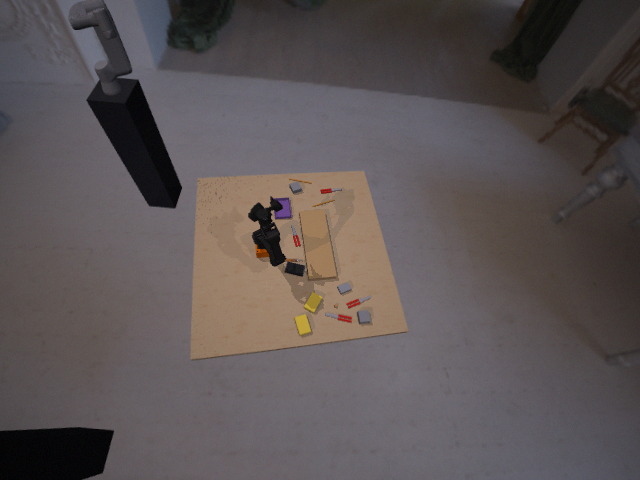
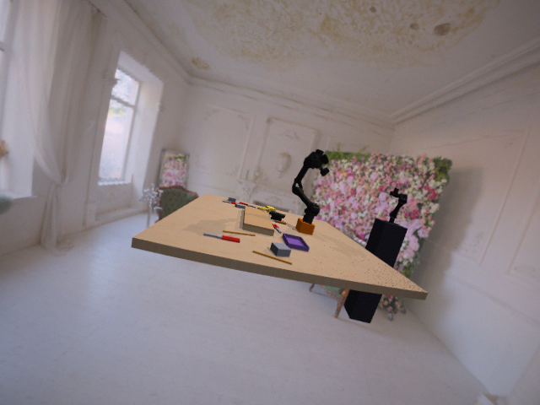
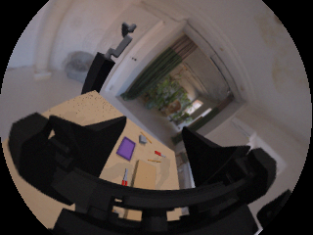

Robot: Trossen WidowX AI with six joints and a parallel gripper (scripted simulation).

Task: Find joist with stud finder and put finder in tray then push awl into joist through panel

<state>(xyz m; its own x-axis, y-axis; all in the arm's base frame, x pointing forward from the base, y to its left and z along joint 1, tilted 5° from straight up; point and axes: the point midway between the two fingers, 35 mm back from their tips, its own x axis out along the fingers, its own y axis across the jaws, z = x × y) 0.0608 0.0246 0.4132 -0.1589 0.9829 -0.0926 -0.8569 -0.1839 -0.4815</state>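
Right now the stud finder is 47 cm below my gripper tip, 20 cm to the right of it and 18 cm ahead of it. Round my gripper tip: purple tray: 47 cm below, 28 cm to the left, 7 cm ahead; then awl: 48 cm below, 19 cm ahead, 12 cm to the right.
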